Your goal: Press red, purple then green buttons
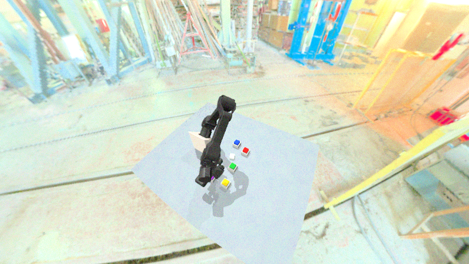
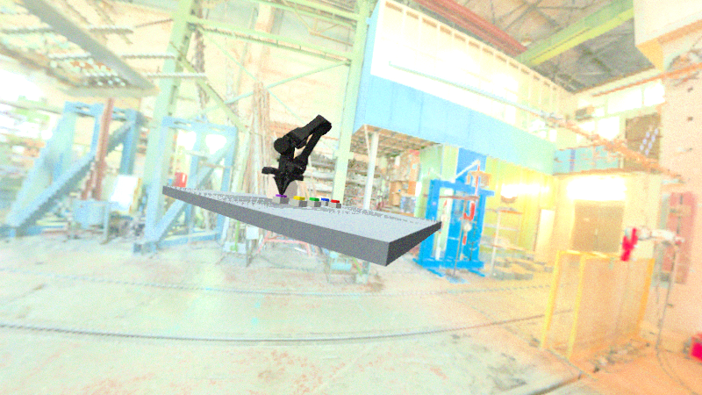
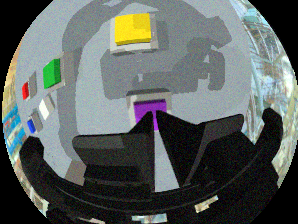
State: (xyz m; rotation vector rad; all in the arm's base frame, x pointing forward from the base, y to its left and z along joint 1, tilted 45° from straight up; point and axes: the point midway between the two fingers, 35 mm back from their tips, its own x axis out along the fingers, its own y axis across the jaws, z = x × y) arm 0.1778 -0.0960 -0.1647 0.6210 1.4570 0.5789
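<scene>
Now: the purple button 1 cm below my gripper tip. The rest, counted from my gripper tip: green button 13 cm to the left, 8 cm ahead; then red button 28 cm to the left, 9 cm ahead; then yellow button 9 cm ahead, 1 cm to the left.
</scene>
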